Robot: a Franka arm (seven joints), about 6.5 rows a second.
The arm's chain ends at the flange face. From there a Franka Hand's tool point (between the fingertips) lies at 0.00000 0.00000 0.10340 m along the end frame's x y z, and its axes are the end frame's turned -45 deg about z.
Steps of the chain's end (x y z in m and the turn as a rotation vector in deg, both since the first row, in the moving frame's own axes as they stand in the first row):
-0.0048 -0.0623 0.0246 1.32 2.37 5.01
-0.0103 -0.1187 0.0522 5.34 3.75 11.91
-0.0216 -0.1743 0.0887 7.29 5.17 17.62
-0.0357 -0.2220 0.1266 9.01 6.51 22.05
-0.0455 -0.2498 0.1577 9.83 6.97 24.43
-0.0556 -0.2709 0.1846 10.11 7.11 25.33
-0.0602 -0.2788 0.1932 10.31 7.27 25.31
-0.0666 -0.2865 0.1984 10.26 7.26 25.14
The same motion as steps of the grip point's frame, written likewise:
0.0453 -0.0459 0.0245 -0.74 2.61 5.01
0.0884 -0.0920 0.0515 1.12 6.43 11.91
0.1240 -0.1388 0.0875 1.50 8.81 17.62
0.1515 -0.1816 0.1247 1.77 10.97 22.05
0.1659 -0.2078 0.1555 2.02 11.88 24.43
0.1742 -0.2298 0.1822 2.12 12.18 25.33
0.1769 -0.2386 0.1907 2.15 12.43 25.31
0.1778 -0.2485 0.1960 2.12 12.39 25.14

